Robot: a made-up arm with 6 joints.
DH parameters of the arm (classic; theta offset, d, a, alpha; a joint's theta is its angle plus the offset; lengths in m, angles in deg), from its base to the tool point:
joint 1: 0 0.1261 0 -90
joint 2: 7.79 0 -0.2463 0
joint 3: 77.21 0 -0.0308 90
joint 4: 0 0.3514 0 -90
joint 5: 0 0 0.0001 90
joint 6: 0 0.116 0 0
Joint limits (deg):
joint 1: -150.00..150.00
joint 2: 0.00..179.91
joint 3: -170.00..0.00
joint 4: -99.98..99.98
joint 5: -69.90..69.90
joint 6: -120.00..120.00
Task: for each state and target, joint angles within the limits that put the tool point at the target. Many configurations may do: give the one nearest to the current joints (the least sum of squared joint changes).
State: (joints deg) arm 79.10 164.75 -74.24 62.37 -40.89 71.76
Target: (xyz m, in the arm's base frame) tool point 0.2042 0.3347 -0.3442
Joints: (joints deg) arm 64.41 179.91 -96.55 58.88 -23.57 71.76
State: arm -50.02 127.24 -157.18 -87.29 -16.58 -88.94
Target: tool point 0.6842 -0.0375 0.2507
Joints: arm -6.99 148.43 -142.63 -88.83 -23.42 -88.94
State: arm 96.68 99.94 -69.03 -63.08 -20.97 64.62
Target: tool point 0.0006 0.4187 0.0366
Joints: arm 85.67 101.77 -47.29 -64.25 -17.33 64.62
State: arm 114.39 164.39 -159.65 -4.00 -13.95 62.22
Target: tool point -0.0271 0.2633 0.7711
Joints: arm 96.03 114.41 -170.00 0.61 -35.54 62.22
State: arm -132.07 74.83 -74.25 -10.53 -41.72 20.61
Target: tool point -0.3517 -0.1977 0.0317
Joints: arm -150.00 101.99 -39.21 4.01 -34.89 20.61
